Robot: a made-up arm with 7 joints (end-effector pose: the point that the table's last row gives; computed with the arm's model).
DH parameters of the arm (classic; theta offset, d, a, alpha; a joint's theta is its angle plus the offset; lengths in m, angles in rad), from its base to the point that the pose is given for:
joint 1: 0 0.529 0 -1.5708
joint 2: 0 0 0 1.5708
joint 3: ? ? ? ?
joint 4: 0 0 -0.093 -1.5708
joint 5: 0 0.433 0 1.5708
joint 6: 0 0 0.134 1.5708
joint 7: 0 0 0 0
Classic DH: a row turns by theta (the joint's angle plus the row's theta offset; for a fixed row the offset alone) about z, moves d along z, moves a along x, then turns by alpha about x.
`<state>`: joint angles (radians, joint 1 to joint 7).
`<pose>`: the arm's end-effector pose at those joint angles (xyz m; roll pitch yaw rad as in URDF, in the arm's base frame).
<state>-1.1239 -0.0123 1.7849 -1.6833 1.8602 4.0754 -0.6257</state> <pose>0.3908 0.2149 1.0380 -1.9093 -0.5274 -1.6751</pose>
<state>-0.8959 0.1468 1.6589 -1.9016 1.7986 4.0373 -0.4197</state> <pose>0.4162 0.1971 0.9575 -2.1029 -0.3875 -1.5026</pose>
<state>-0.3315 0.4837 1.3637 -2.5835 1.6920 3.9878 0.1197</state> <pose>0.3444 0.2286 0.6652 -2.7632 -0.2304 -1.1063</pose>
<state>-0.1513 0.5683 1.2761 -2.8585 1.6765 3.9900 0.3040</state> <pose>0.2708 0.2050 0.5915 -3.0191 -0.2762 -0.9646</pose>
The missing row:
joint 3: 0 0.476 0.108 1.5708
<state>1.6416 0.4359 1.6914 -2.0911 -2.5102 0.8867 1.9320</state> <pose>-0.6622 0.0744 0.8577 -0.3896 -0.9028 -1.2403</pose>
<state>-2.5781 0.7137 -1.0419 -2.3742 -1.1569 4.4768 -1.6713</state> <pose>-0.5004 0.0693 0.6332 2.3271 0.5868 -0.4450</pose>
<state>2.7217 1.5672 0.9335 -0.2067 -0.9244 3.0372 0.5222</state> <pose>-0.9020 0.3068 0.6000 -1.9858 -0.9895 1.6727</pose>
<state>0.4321 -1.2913 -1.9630 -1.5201 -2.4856 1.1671 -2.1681</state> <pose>-0.3788 -0.8294 0.4354 -1.7371 0.5002 1.2569</pose>
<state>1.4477 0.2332 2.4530 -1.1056 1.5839 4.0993 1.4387</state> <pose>-0.2905 -0.0216 1.2654 1.1422 1.0289 -2.2452</pose>
